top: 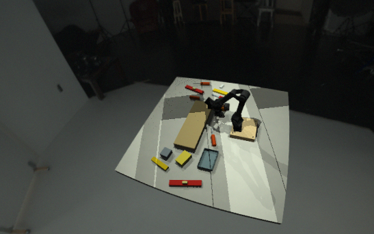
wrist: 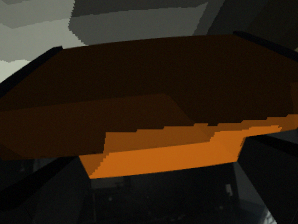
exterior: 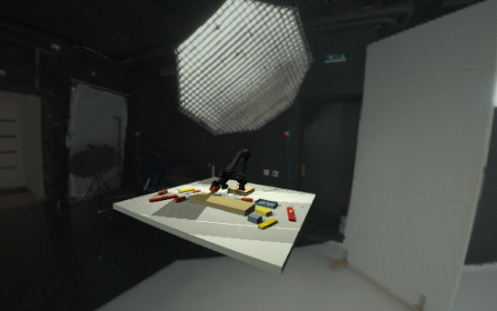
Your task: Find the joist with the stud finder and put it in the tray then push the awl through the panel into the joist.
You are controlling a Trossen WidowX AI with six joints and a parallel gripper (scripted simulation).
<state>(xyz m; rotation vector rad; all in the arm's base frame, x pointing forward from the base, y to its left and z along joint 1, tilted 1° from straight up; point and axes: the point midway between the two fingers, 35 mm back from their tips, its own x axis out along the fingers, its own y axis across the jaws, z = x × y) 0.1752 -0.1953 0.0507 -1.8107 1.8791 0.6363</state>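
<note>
Right now the stud finder is 20 mm behind my gripper tip and 10 mm below it. The rest, counted from my gripper tip: blue-grey tray: 20 mm ahead, 510 mm to the left, 70 mm below; then yellow block: 210 mm ahead, 530 mm to the left, 60 mm below; then awl: 20 mm behind, 30 mm to the right, 70 mm below.
</note>
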